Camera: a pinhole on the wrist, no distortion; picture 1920 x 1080 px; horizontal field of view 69.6 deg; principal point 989.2 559.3 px. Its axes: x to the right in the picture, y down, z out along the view. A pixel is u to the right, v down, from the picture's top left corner.
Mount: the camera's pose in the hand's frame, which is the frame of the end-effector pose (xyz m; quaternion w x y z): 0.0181 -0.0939 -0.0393 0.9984 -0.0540 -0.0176 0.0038
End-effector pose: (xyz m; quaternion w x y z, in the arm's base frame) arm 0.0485 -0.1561 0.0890 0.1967 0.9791 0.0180 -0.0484
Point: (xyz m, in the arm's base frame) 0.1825 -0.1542 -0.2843
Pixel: 1630 233
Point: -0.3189 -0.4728 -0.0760
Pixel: outside the picture
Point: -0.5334 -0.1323 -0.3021
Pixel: outside the picture
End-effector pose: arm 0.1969 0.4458 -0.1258 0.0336 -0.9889 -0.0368 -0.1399
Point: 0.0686 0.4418 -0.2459
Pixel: outside the picture
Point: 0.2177 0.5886 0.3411
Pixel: behind the camera
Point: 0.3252 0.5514 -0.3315
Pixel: 1308 461
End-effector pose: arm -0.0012 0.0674 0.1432 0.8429 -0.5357 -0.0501 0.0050
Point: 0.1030 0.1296 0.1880
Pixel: outside the picture
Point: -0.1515 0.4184 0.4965
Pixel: 717 187
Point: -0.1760 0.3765 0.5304
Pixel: 630 34
